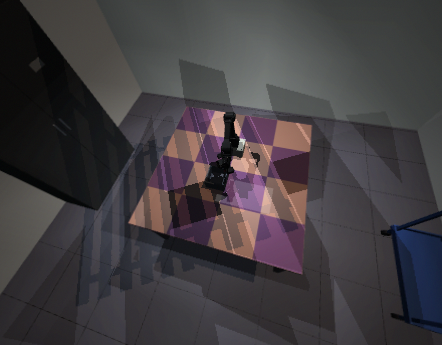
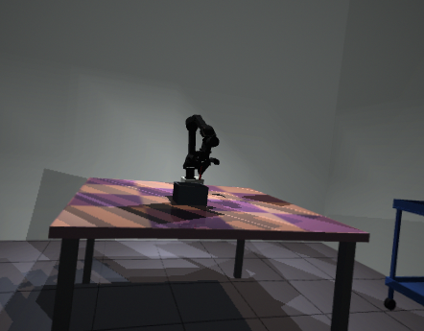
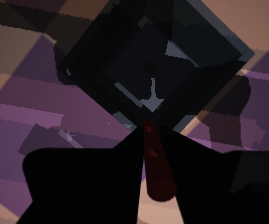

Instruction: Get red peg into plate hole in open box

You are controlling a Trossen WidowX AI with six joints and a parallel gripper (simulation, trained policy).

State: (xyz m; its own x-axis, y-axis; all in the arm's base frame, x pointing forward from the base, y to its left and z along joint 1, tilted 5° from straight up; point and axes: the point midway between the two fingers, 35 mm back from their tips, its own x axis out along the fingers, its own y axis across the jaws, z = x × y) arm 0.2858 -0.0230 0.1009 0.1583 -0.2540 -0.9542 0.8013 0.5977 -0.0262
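My gripper tip is now 30 mm short of the plate, 60 mm to the left of it and 110 mm above it. Round my gripper tip: red peg (10 mm behind, 10 mm to the left, 10 mm above); dark box (30 mm ahead, 60 mm to the right, 130 mm below).
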